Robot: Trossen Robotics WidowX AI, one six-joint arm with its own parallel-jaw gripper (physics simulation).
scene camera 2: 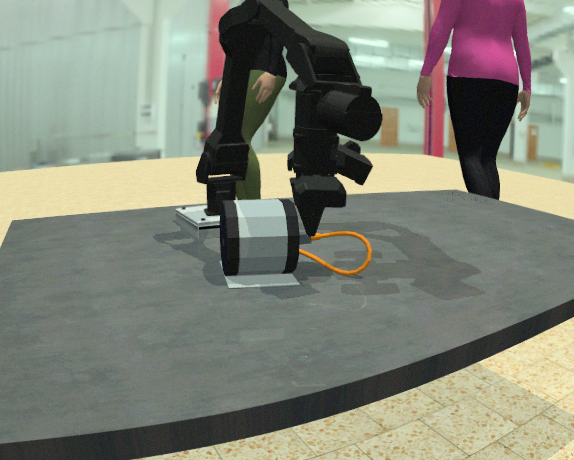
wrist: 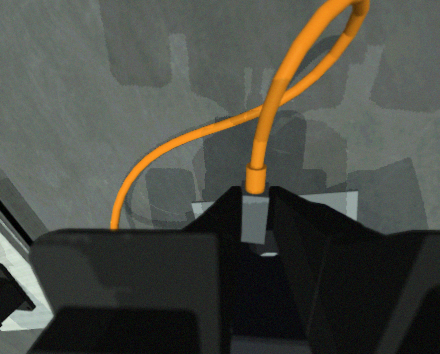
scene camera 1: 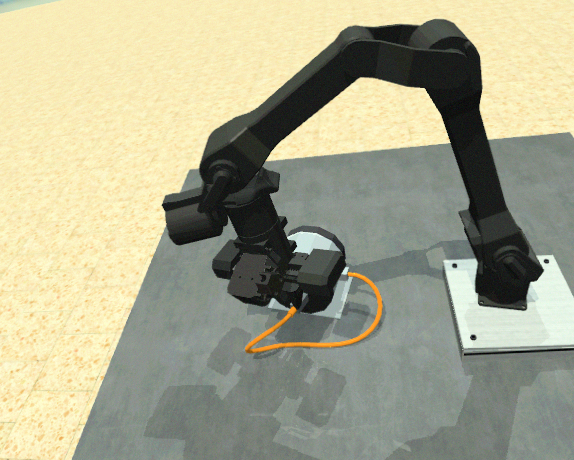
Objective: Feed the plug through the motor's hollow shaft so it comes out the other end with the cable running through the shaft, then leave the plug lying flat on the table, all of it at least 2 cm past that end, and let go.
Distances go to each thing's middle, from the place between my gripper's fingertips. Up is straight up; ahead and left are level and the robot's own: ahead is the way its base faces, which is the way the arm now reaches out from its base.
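The grey plug (wrist: 254, 206) is 10 mm below my hand and 10 mm to the right of it.
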